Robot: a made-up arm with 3 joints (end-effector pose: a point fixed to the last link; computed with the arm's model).
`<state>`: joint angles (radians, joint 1 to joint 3).
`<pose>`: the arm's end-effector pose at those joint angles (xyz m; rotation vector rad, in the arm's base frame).
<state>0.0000 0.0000 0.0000</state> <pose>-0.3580 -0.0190 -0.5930 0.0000 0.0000 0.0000</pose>
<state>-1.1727 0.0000 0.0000</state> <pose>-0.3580 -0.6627 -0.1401 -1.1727 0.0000 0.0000</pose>
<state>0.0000 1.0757 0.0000</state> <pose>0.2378 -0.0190 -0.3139 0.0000 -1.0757 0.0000</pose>
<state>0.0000 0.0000 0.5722</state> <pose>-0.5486 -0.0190 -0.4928 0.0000 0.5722 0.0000</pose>
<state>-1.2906 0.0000 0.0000</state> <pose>-0.3580 -0.6885 -0.0604 -1.2906 0.0000 0.0000</pose>
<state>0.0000 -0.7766 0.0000</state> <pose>-0.7875 -0.0190 -0.3649 0.0000 0.7766 0.0000</pose>
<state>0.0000 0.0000 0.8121</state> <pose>-0.6060 -0.0190 -0.4218 0.0000 0.8121 0.0000</pose>
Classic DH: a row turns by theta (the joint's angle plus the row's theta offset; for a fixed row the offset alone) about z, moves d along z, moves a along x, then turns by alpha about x. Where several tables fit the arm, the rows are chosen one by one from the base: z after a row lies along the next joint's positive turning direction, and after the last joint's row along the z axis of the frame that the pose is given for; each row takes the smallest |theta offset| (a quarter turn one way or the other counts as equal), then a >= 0, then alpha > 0; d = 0 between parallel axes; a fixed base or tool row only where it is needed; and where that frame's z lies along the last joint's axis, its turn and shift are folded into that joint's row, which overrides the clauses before.
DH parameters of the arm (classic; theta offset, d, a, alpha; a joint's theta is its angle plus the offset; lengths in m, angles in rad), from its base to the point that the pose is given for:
base (fixed): 1.5708 0.118 0 1.5708
joint 1: -1.5708 -0.294 0.072 1.5708
joint 2: 0.0415 0 0.2652 3.1416
joint 3: -1.5293 -0.019 -0.075 1.5708
tool (fixed): 0 -0.374 0 0

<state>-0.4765 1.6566 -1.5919</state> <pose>0.0037 0.1398 0.4302 -0.0384 2.9517 -0.7168</pose>
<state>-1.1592 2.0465 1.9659</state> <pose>-0.1081 -0.3006 0.0075 -1.1585 -0.0714 0.0467</pose>
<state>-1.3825 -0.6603 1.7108</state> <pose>-0.6545 0.0284 0.1428 -0.6393 1.9052 -1.5764</pose>
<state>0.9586 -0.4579 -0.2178</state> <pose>-0.5631 0.5292 -0.2768 0.9538 0.2214 0.1151</pose>
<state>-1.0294 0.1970 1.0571</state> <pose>-0.5637 -0.4527 -0.1321 -0.9629 0.7809 -0.4417</pose>
